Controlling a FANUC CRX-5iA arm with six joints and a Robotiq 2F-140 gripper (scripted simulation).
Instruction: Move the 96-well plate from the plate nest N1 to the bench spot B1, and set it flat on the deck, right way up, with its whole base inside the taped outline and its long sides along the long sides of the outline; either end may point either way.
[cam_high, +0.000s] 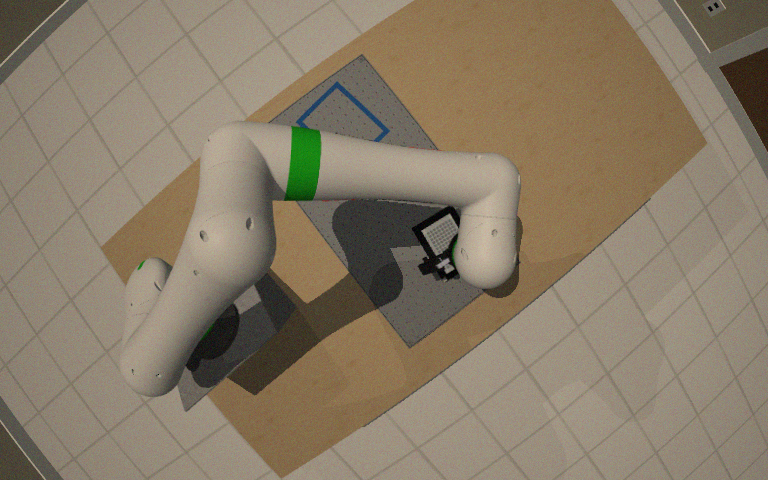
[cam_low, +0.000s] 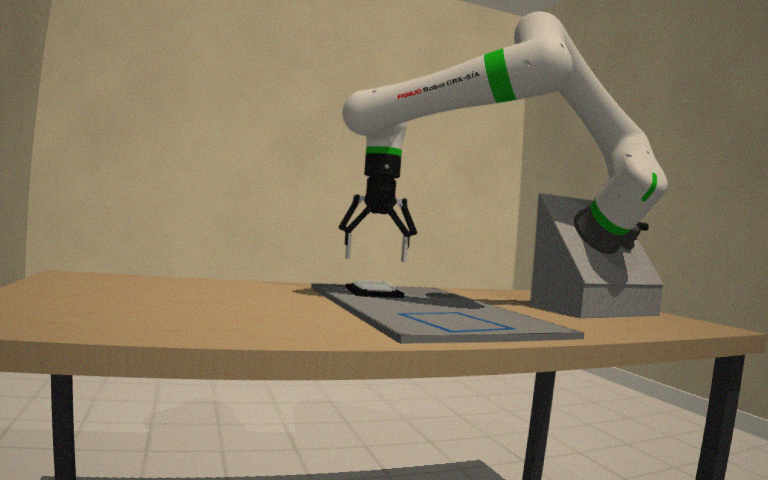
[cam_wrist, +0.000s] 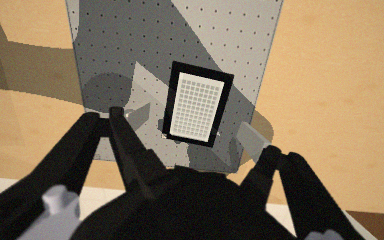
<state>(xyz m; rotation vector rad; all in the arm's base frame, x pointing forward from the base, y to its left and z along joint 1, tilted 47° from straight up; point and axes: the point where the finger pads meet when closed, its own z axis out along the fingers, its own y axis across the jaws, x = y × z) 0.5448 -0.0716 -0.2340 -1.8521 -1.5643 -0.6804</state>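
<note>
Now: hand 80 mm above the white 96-well plate. The rest, counted from my hand: black plate nest 90 mm below.
</note>
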